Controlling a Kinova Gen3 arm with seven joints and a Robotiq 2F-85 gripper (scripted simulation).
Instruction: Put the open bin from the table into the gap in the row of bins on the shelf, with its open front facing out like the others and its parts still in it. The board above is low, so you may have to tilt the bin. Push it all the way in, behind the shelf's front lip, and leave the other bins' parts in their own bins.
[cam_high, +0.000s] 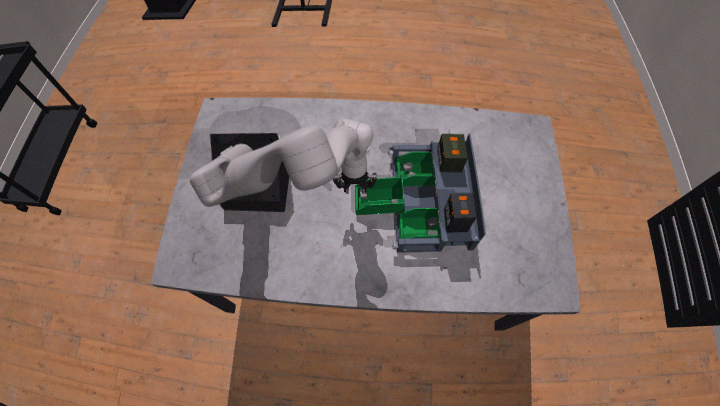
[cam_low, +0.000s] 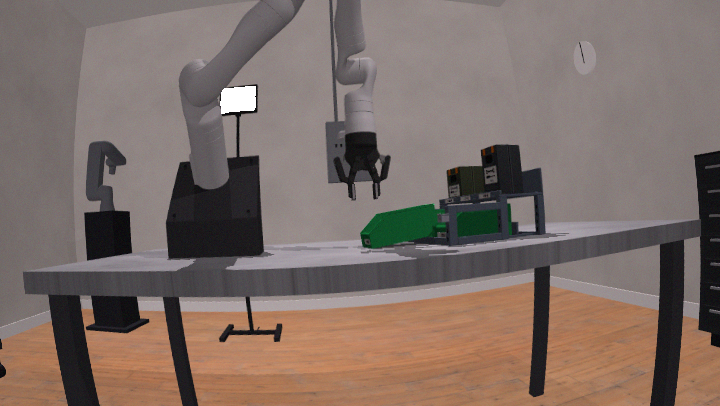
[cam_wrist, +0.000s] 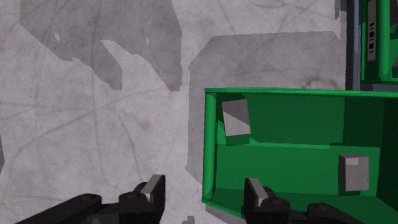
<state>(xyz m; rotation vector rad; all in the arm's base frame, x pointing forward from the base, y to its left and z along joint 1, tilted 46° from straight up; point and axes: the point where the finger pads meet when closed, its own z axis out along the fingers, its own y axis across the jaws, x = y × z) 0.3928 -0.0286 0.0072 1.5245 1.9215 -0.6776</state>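
Now: the grey part 11 cm below my hand, 4 cm to the left of it and 2 cm ahead of it. The rest, counted from my hand: grey shelf 26 cm ahead, 6 cm to the left, 6 cm below.
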